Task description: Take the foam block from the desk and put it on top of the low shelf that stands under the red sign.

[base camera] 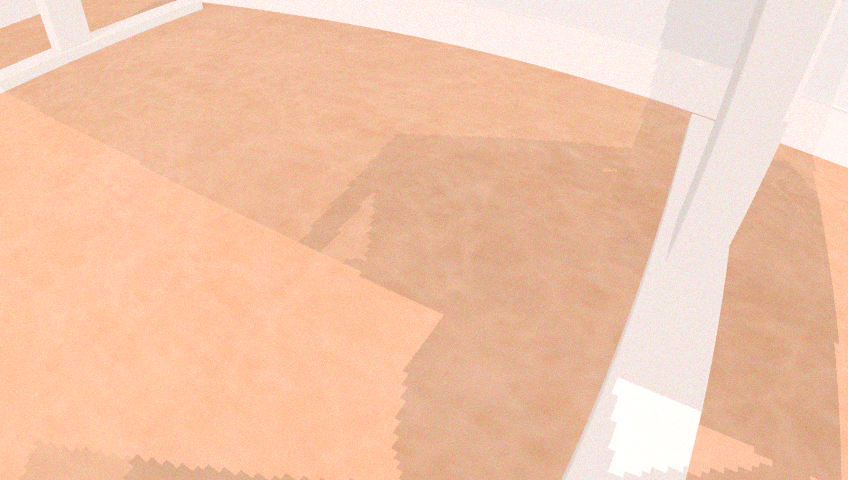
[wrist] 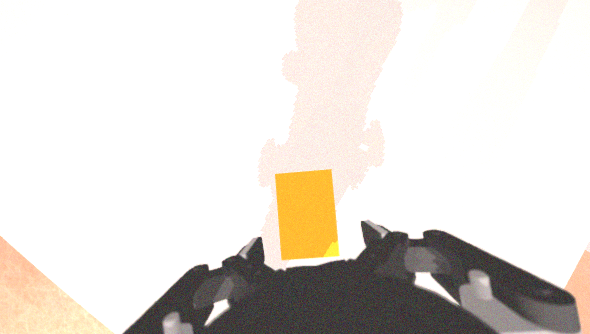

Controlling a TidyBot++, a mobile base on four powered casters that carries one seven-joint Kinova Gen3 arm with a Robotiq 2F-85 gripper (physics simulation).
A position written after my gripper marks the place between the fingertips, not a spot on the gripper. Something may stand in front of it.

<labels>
my gripper: wrist 312, 240; not seen in the base camera view (out of frame)
yellow foam block: wrist 306, 209; not seen in the base camera view (out of frame)
</labels>
